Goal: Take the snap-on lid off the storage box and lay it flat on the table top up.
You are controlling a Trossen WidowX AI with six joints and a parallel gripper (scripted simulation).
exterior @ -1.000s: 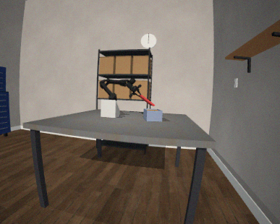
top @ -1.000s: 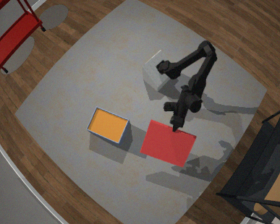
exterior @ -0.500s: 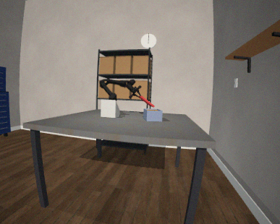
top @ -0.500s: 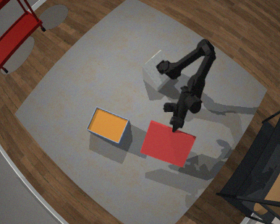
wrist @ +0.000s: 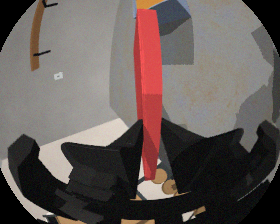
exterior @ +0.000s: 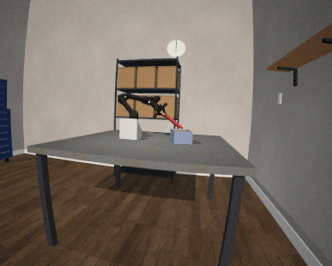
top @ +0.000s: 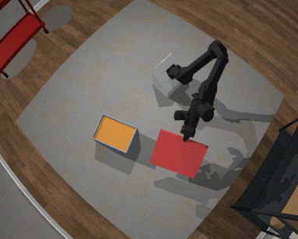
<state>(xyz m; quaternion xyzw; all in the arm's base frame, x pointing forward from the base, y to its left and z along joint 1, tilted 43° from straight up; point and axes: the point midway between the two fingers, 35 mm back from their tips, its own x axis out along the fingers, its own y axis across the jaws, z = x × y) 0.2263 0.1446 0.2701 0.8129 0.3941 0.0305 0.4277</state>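
The red lid is 90 mm ahead of my hand, 70 mm below it and 40 mm to the left of it. Round my hand: storage box: 280 mm to the right, 220 mm ahead, 170 mm below.
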